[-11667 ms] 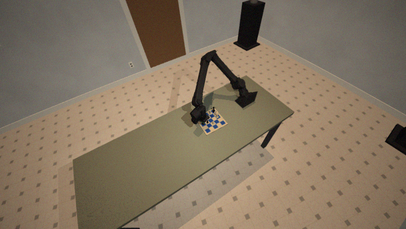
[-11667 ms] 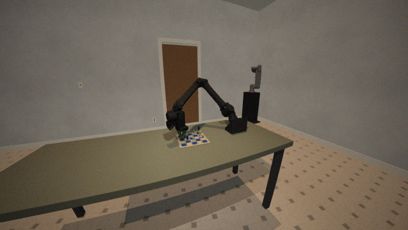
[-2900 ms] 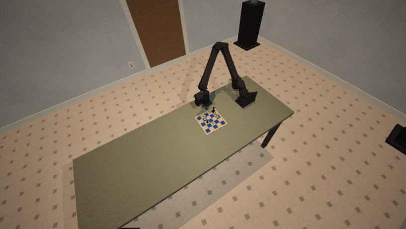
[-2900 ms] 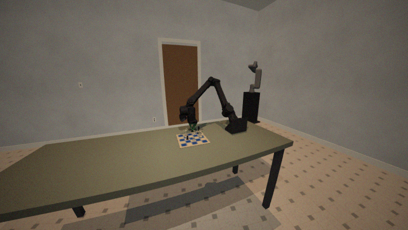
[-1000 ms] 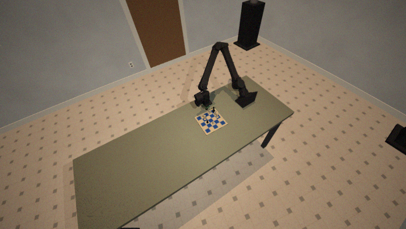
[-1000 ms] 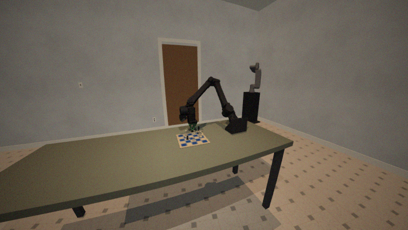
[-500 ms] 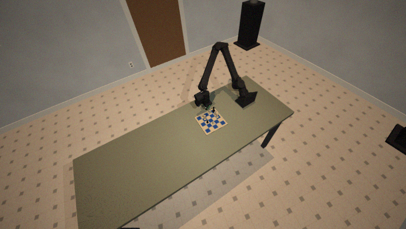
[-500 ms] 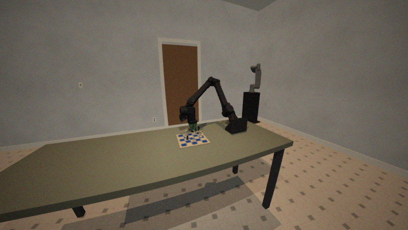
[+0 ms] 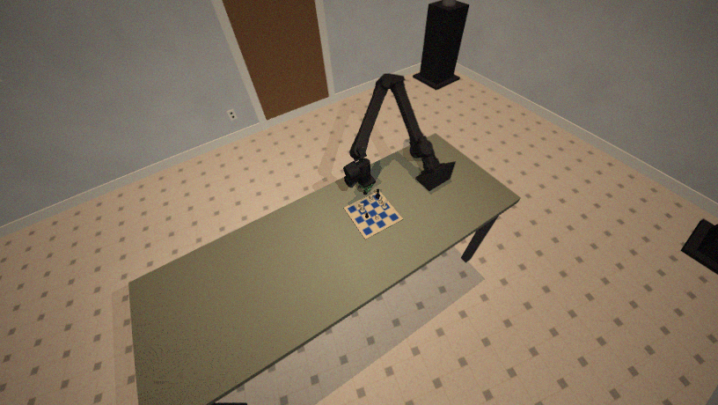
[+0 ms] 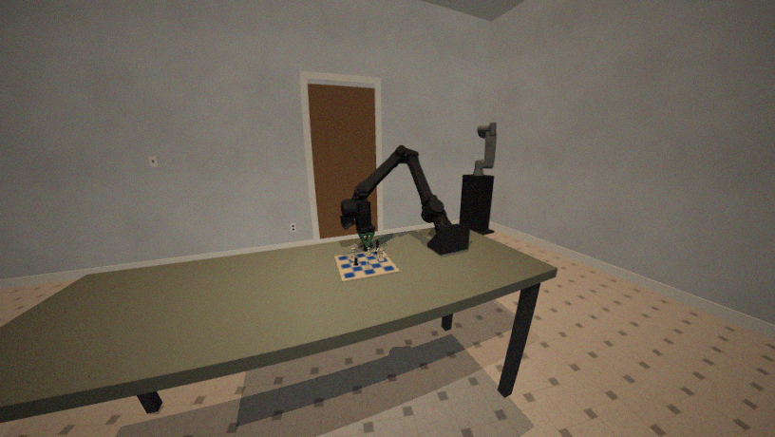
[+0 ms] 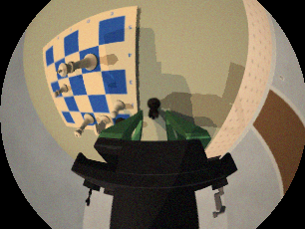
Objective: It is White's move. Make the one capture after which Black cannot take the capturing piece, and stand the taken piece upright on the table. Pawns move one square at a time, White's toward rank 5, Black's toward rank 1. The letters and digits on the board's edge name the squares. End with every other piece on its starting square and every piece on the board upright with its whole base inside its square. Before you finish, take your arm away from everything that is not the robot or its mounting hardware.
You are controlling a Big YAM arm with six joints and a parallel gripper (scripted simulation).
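My gripper is now 90 mm to the right of the white chess piece and 80 mm short of it. The rest, counted from my hand: blue-and-cream chessboard: 130 mm to the left, 50 mm ahead, 30 mm below.
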